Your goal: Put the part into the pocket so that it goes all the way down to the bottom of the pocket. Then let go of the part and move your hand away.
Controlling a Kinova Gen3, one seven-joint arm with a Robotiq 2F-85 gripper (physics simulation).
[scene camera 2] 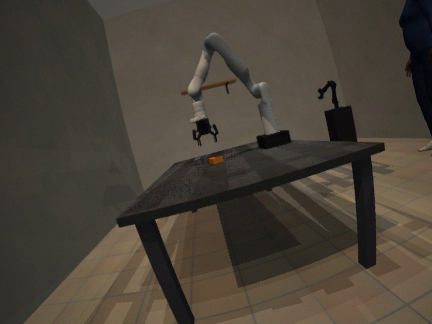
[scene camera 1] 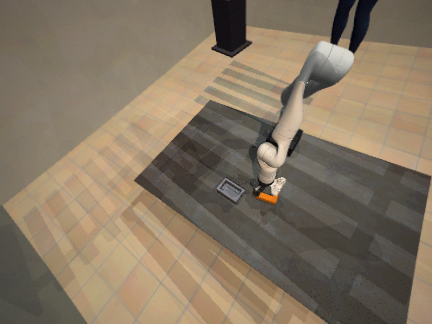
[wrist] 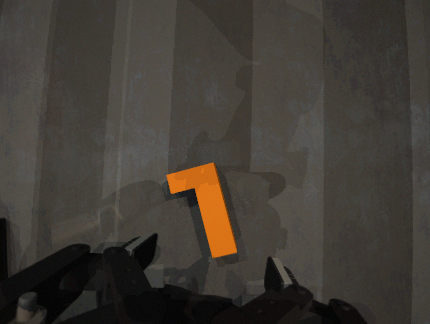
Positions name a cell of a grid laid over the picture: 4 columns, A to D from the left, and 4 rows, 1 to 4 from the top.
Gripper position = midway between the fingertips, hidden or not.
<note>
The gripper (wrist: B4) is open, with nothing in its grasp. Also in view: an orange L-shaped part (wrist: B3).
</note>
